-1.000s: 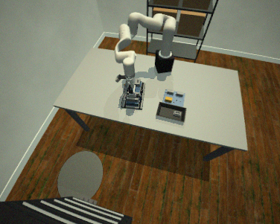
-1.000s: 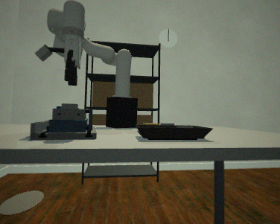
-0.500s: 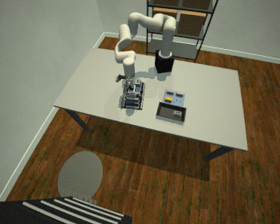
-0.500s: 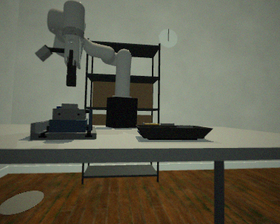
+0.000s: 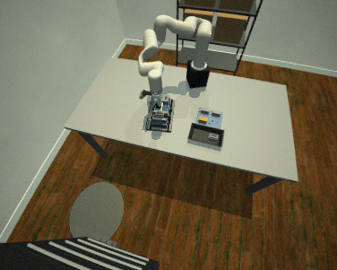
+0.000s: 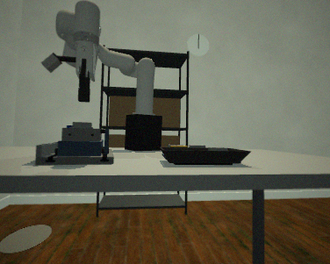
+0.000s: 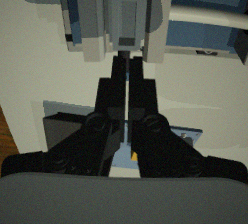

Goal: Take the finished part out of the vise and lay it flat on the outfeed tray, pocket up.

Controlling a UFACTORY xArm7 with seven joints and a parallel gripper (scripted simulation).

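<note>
Now: the vise 60 mm behind my hand, 10 mm to the right of it and 160 mm below it. The rest, counted from my hand: blue plate: 140 mm behind, 350 mm to the left, 190 mm below; yellow block: 100 mm behind, 310 mm to the left, 170 mm below.
</note>
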